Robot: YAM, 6 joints.
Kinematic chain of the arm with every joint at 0, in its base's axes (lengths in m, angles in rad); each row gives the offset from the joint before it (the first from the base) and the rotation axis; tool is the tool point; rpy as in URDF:
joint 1: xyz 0 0 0.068 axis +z
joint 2: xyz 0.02 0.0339 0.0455 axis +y
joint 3: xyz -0.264 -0.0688 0 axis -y
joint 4: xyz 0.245 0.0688 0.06 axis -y
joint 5: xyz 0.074 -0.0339 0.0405 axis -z
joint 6: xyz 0.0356 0 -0.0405 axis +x
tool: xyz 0 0 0 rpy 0 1.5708 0
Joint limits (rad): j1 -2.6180..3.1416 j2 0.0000..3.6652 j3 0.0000..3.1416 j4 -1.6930..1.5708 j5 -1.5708..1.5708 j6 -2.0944..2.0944
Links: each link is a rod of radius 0.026 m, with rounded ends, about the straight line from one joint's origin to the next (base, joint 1, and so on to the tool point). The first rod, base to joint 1, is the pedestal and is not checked.
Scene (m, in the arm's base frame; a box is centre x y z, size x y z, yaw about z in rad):
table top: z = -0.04
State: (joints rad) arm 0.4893 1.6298 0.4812 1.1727 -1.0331 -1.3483
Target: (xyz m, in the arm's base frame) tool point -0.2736 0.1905 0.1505
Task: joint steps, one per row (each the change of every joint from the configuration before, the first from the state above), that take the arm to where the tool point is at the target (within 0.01 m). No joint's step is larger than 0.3 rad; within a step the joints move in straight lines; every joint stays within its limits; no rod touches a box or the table.
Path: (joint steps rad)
1: 0.2785 0.0348 0.0262 -0.0062 -0.0073 0.0000
2: 0.2785 0.0347 0.0262 -0.0062 -0.0074 0.0000
3: 0.2785 0.0348 0.0262 -0.0063 -0.0073 0.0000
4: 0.2785 0.0348 0.0262 -0.0062 -0.0074 0.0000
5: 0.2785 0.0347 0.0262 -0.0062 -0.0073 0.0000
6: 0.2785 0.0348 0.0262 -0.0062 -0.0073 0.0000
7: 0.2785 0.0348 0.0262 -0.0062 -0.0074 0.0000

